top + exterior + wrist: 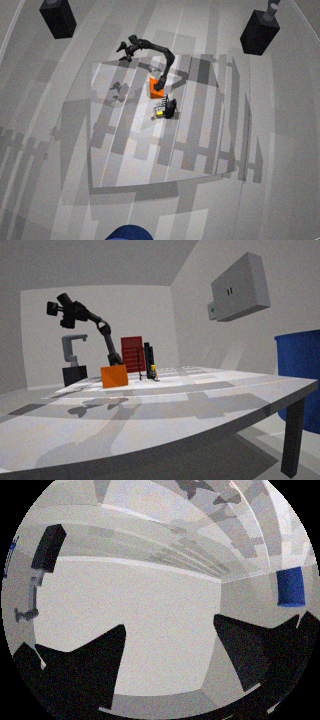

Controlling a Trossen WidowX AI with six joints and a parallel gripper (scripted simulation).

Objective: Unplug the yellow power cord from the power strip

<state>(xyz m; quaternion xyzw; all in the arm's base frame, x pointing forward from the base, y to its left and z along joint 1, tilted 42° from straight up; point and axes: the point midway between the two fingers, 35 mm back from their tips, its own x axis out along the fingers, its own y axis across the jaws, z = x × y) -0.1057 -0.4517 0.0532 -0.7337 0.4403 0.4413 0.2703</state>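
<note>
My gripper tip is now 380 mm short of the yellow plug, 380 mm to the right of it and 310 mm above it.
</note>
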